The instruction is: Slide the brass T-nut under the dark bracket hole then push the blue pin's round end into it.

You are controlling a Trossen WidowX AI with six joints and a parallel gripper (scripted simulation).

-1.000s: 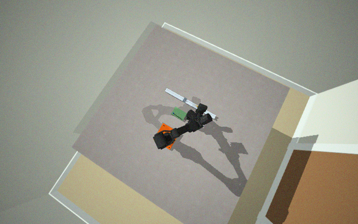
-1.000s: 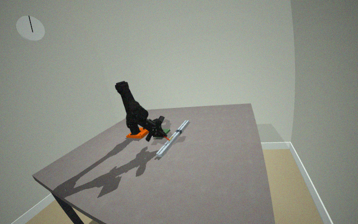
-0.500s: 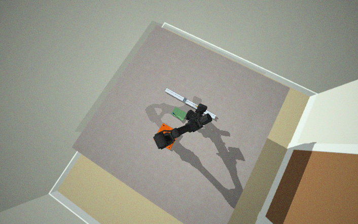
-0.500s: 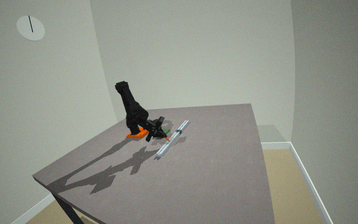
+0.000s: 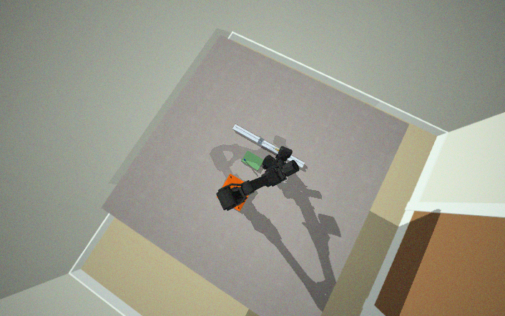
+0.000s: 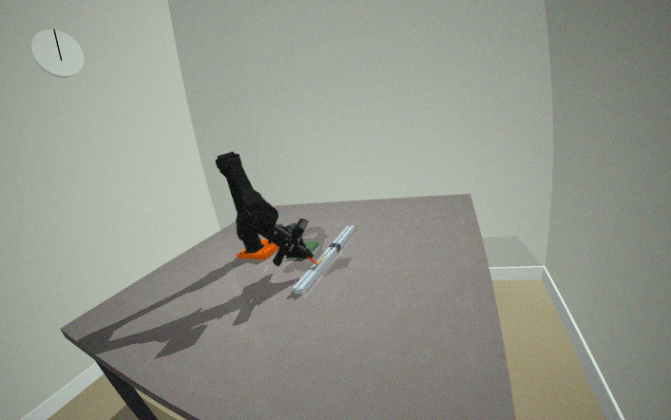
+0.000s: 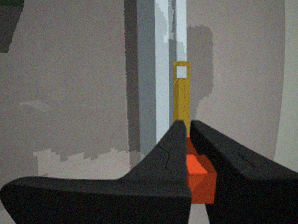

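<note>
Now: gripper tip 10 mm to the right of the brass T-nut. The rest, counted from my gripper tip: blue pin 160 mm to the left, 110 mm behind, 20 mm below; green tray 150 mm to the left, 100 mm behind, 40 mm below; aluminum rail 110 mm to the left, 30 mm below, 30 mm ahead.
</note>
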